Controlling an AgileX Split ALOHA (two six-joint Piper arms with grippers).
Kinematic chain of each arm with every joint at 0, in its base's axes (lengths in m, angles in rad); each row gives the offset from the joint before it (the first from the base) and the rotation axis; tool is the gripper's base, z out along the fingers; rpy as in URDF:
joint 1: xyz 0 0 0.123 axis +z
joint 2: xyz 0 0 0 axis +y
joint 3: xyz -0.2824 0 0.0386 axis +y
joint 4: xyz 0.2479 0 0.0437 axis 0.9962 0 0.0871
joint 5: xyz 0 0 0 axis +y
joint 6: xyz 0.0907 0 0.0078 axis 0.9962 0 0.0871
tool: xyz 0 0 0 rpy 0 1.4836 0
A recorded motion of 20 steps. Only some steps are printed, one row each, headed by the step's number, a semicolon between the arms.
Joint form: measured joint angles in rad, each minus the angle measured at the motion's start. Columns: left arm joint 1, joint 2, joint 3, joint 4, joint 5, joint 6; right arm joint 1, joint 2, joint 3, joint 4, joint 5, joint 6.
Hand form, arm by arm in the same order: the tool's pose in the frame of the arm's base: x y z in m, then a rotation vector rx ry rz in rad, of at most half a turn. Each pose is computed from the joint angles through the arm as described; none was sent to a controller.
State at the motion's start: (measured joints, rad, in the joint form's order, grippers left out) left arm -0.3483 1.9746 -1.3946 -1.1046 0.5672 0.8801; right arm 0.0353 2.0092 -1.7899 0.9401 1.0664 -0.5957
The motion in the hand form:
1: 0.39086 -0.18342 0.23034 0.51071 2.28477 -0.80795; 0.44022 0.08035 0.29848 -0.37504 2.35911 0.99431
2: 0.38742 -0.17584 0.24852 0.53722 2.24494 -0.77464; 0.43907 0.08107 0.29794 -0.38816 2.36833 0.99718
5: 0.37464 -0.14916 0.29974 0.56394 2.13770 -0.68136; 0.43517 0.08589 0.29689 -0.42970 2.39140 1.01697
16: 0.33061 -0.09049 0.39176 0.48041 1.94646 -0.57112; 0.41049 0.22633 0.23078 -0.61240 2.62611 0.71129
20: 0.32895 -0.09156 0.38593 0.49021 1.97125 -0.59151; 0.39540 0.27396 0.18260 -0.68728 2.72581 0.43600
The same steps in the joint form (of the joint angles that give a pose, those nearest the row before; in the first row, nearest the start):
1: 0.0109 -0.0440 0.0000 0.0284 0.0081 0.0000; 0.0000 0.0000 0.0000 0.0000 0.0099 0.0000
2: 0.0240 -0.0899 0.0000 0.0622 0.0137 0.0000; 0.0014 0.0000 0.0000 -0.0057 0.0218 0.0000
5: 0.0736 -0.2228 0.0000 0.1442 0.0288 -0.0131; 0.0111 0.0000 0.0000 -0.0146 0.0573 0.0000
16: 0.2082 -0.4805 0.0000 0.1941 0.0798 -0.0540; 0.3900 0.1111 -0.0008 -0.4091 -0.1436 0.3249
20: 0.2082 -0.4807 0.0162 0.1900 0.1000 -0.0540; 0.5348 0.2155 -0.0272 -0.6924 -0.1851 0.5494

